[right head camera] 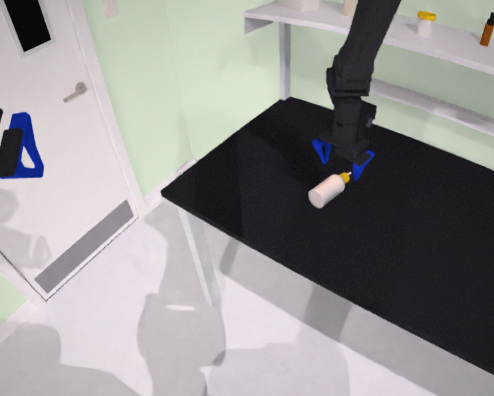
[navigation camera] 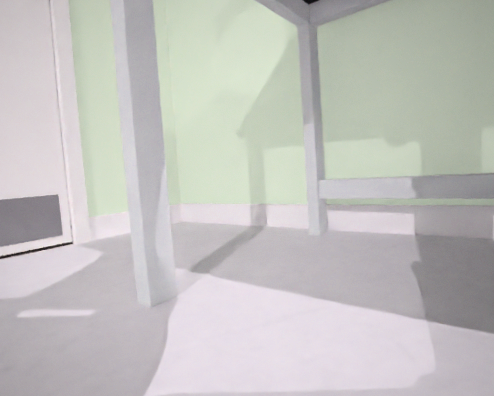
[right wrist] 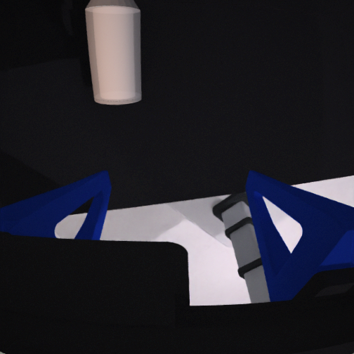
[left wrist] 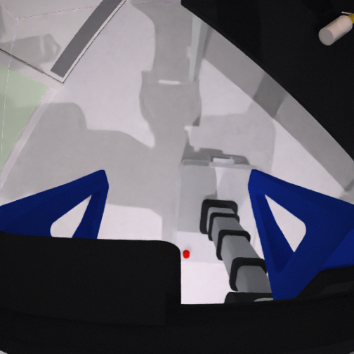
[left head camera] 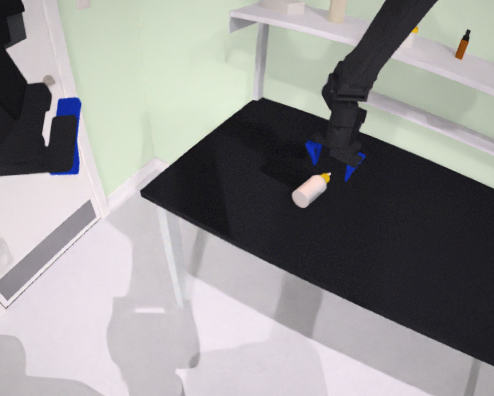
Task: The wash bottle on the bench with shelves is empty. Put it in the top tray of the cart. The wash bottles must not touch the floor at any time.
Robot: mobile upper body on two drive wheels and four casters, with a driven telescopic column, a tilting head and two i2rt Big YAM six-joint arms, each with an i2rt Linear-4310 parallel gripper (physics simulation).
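Places are measured from the left arm's base along level axes (x ahead, y left, z up), in metres.
Pixels of known places: left gripper, fingertip midpoint: (right head camera: 9, 175) (left head camera: 34, 171); right gripper, fingertip midpoint: (right head camera: 340, 171) (left head camera: 330, 172).
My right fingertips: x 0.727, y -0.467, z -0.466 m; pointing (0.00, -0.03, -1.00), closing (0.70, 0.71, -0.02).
Observation:
Behind a point stands the place of what it marks.
The wash bottle (left head camera: 310, 191) @[z -0.598, x 0.797, y -0.455 m] (right head camera: 327, 191) @[z -0.599, x 0.797, y -0.459 m] (left wrist: 336, 30) (right wrist: 116, 55), white with a yellow cap, lies on its side on the black bench top (left head camera: 400, 250) @[z -0.654, x 0.603, y -0.703 m] (right head camera: 410, 250) @[z -0.654, x 0.616, y -0.679 m]. In the head views its cap points up and right, towards the right gripper. My right gripper (left head camera: 330, 172) @[z -0.466, x 0.727, y -0.467 m] (right head camera: 340, 171) @[z -0.466, x 0.727, y -0.467 m] (right wrist: 178, 178) is open and empty, pointing down above the bench near the cap end. In the right wrist view the bottle is beyond the fingertips, up and left. My left gripper (left wrist: 177, 177) is open and empty, away from the bench at the left. The cart does not show.
A shelf (left head camera: 310, 25) (right head camera: 320, 19) above the bench holds a yellow-capped jar (right head camera: 425, 25) @[z -0.165, x 0.993, y -0.735 m], an amber bottle (left head camera: 463, 46) @[z -0.155, x 0.960, y -0.913 m] (right head camera: 486, 34) @[z -0.164, x 0.962, y -0.912 m] and other items. A bench leg (left head camera: 174, 260) @[z -1.013, x 0.859, y -0.016 m] (right head camera: 200, 260) @[z -1.023, x 0.860, y -0.018 m] (navigation camera: 145, 150) @[z -1.146, x 0.872, y -0.026 m] stands at the near left corner. A door (right head camera: 50, 100) @[z -0.475, x 1.273, y 0.631 m] (navigation camera: 25, 100) @[z -0.900, x 1.365, y 0.571 m] is at the left.

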